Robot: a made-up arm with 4 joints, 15 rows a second.
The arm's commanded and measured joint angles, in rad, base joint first. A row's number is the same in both.
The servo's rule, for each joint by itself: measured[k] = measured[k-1] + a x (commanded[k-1-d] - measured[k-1]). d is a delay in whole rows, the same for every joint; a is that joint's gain. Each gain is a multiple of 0.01, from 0.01 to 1. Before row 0 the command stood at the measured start. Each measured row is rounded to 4 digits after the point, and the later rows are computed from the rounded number. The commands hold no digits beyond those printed.
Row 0, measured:
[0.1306, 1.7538, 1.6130, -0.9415]
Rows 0 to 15, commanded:
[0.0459, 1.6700, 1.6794, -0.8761]
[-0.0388, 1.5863, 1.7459, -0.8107]
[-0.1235, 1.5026, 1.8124, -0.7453]
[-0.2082, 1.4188, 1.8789, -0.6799]
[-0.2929, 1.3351, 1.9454, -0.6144]
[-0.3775, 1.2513, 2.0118, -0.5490]
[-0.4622, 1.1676, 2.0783, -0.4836]
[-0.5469, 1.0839, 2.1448, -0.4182]
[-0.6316, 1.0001, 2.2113, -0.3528]
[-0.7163, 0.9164, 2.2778, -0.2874]
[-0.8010, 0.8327, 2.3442, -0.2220]
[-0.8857, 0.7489, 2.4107, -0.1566]
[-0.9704, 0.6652, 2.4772, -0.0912]
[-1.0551, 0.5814, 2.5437, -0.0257]
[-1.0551, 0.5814, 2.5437, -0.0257]
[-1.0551, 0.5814, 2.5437, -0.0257]
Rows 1 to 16, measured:
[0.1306, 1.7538, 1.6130, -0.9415]
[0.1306, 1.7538, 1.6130, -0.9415]
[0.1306, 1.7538, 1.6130, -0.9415]
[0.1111, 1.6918, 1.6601, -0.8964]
[0.0766, 1.6137, 1.7210, -0.8373]
[0.0306, 1.5315, 1.7859, -0.7738]
[-0.0243, 1.4481, 1.8519, -0.7090]
[-0.0861, 1.3645, 1.9183, -0.6437]
[-0.1531, 1.2807, 1.9847, -0.5784]
[-0.2242, 1.1970, 2.0512, -0.5130]
[-0.2984, 1.1133, 2.1177, -0.4476]
[-0.3750, 1.0295, 2.1842, -0.3822]
[-0.4535, 0.9458, 2.2507, -0.3168]
[-0.5334, 0.8621, 2.3171, -0.2514]
[-0.6144, 0.7783, 2.3836, -0.1860]
[-0.6963, 0.6946, 2.4501, -0.1206]
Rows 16 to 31, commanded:
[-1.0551, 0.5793, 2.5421, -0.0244]
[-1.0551, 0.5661, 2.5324, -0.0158]
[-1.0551, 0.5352, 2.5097, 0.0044]
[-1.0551, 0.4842, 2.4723, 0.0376]
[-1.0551, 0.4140, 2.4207, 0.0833]
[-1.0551, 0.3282, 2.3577, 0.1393]
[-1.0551, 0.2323, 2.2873, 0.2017]
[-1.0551, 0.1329, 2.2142, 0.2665]
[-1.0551, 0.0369, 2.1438, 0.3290]
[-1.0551, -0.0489, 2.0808, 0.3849]
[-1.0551, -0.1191, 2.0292, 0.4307]
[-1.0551, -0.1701, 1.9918, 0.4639]
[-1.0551, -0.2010, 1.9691, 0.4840]
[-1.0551, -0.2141, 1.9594, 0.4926]
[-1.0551, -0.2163, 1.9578, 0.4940]
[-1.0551, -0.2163, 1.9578, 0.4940]
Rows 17 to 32, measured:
[-0.7788, 0.6108, 2.5166, -0.0551]
[-0.8423, 0.5890, 2.5358, -0.0348]
[-0.8912, 0.5834, 2.5414, -0.0285]
[-0.9289, 0.5804, 2.5419, -0.0257]
[-0.9579, 0.5698, 2.5352, -0.0189]
[-0.9803, 0.5442, 2.5171, -0.0028]
[-0.9975, 0.4998, 2.4853, 0.0251]
[-1.0107, 0.4363, 2.4394, 0.0653]
[-1.0209, 0.3563, 2.3814, 0.1164]
[-1.0288, 0.2645, 2.3146, 0.1753]
[-1.0348, 0.1671, 2.2433, 0.2382]
[-1.0395, 0.0708, 2.1727, 0.3009]
[-1.0431, -0.0178, 2.1075, 0.3589]
[-1.0459, -0.0928, 2.0519, 0.4084]
[-1.0480, -0.1500, 2.0092, 0.4467]
[-1.0496, -0.1877, 1.9807, 0.4724]

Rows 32 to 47, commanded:
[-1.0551, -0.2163, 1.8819, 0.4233]
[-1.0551, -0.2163, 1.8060, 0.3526]
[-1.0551, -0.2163, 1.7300, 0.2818]
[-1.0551, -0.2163, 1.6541, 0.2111]
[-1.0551, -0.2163, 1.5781, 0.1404]
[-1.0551, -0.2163, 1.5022, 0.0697]
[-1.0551, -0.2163, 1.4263, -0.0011]
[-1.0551, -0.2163, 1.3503, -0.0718]
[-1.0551, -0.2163, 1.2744, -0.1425]
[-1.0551, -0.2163, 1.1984, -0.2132]
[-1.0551, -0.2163, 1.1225, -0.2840]
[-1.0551, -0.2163, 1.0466, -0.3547]
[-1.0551, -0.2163, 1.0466, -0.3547]
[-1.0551, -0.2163, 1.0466, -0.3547]
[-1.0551, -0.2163, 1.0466, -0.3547]
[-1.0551, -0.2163, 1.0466, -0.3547]
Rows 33 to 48, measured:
[-1.0509, -0.2072, 1.9656, 0.4863]
[-1.0519, -0.2139, 1.9601, 0.4916]
[-1.0526, -0.2157, 1.9585, 0.4933]
[-1.0532, -0.2161, 1.9041, 0.4450]
[-1.0536, -0.2162, 1.8344, 0.3812]
[-1.0539, -0.2163, 1.7603, 0.3126]
[-1.0542, -0.2163, 1.6849, 0.2426]
[-1.0544, -0.2163, 1.6091, 0.1721]
[-1.0546, -0.2163, 1.5332, 0.1014]
[-1.0547, -0.2163, 1.4573, 0.0307]
[-1.0548, -0.2163, 1.3813, -0.0400]
[-1.0549, -0.2163, 1.3054, -0.1107]
[-1.0549, -0.2163, 1.2294, -0.1814]
[-1.0549, -0.2163, 1.1535, -0.2522]
[-1.0549, -0.2163, 1.0776, -0.3229]
[-1.0549, -0.2163, 1.0556, -0.3448]

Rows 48 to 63, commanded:
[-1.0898, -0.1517, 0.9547, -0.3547]
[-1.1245, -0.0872, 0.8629, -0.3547]
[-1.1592, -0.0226, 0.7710, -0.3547]
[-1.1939, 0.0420, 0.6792, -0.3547]
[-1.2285, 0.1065, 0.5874, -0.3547]
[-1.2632, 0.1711, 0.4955, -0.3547]
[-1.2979, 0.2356, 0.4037, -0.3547]
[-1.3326, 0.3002, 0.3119, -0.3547]
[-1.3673, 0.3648, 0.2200, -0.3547]
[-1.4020, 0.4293, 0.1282, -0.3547]
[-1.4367, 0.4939, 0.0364, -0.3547]
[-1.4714, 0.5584, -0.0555, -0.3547]
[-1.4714, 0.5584, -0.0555, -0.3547]
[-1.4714, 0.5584, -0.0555, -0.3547]
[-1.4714, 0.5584, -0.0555, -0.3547]
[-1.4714, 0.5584, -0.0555, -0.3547]
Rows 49 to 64, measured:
[-1.0549, -0.2163, 1.0492, -0.3516]
[-1.0549, -0.2163, 1.0474, -0.3537]
[-1.0549, -0.2163, 1.0468, -0.3544]
[-1.0629, -0.1685, 0.9814, -0.3546]
[-1.0771, -0.1083, 0.8973, -0.3547]
[-1.0960, -0.0449, 0.8076, -0.3547]
[-1.1185, 0.0194, 0.7164, -0.3547]
[-1.1438, 0.0839, 0.6248, -0.3547]
[-1.1713, 0.1484, 0.5330, -0.3547]
[-1.2004, 0.2129, 0.4412, -0.3547]
[-1.2308, 0.2775, 0.3494, -0.3547]
[-1.2622, 0.3421, 0.2575, -0.3547]
[-1.2944, 0.4066, 0.1657, -0.3547]
[-1.3271, 0.4712, 0.0739, -0.3547]
[-1.3603, 0.5357, -0.0180, -0.3547]
[-1.3859, 0.5525, -0.0446, -0.3547]

